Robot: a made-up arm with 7 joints.
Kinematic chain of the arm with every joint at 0, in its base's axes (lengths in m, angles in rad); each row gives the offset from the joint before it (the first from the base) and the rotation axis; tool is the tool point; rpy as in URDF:
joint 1: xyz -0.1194 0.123 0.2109 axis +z
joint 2: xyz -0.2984 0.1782 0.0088 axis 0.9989 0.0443 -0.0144
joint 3: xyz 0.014 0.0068 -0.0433 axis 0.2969 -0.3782 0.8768
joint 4: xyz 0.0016 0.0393 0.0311 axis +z
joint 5: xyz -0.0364 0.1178 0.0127 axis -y
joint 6: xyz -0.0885 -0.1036 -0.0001 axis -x
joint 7: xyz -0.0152 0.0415 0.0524 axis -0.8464 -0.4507 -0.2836
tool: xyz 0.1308 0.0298 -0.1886 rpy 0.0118 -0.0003 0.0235
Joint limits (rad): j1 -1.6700..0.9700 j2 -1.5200..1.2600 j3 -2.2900..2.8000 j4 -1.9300..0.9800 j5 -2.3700..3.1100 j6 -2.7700..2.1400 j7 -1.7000..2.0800
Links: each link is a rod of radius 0.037 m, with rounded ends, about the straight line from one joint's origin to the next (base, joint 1, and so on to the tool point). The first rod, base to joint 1, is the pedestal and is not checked.
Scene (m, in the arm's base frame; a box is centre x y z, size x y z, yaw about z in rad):
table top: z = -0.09
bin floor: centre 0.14 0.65 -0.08 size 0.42 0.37 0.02 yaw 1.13
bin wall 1: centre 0.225 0.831 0 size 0.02 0.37 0.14 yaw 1.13
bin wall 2: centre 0.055 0.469 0 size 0.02 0.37 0.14 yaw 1.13
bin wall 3: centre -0.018 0.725 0 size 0.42 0.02 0.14 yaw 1.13
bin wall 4: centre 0.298 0.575 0 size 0.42 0.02 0.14 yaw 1.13
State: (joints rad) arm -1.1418 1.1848 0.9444 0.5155 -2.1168 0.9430 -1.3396
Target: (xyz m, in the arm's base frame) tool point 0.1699 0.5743 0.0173
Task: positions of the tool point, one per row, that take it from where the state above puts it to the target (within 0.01 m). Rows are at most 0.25 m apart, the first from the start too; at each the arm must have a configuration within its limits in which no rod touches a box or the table.
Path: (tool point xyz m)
1: -0.2580 0.7033 0.1795
2: -0.1316 0.7543 0.2578
3: 0.0323 0.7546 0.3373
4: 0.2113 0.6837 0.4003
5: 0.1516 0.7278 0.2557
6: 0.1402 0.6845 0.1098
7: 0.1699 0.5743 0.0173

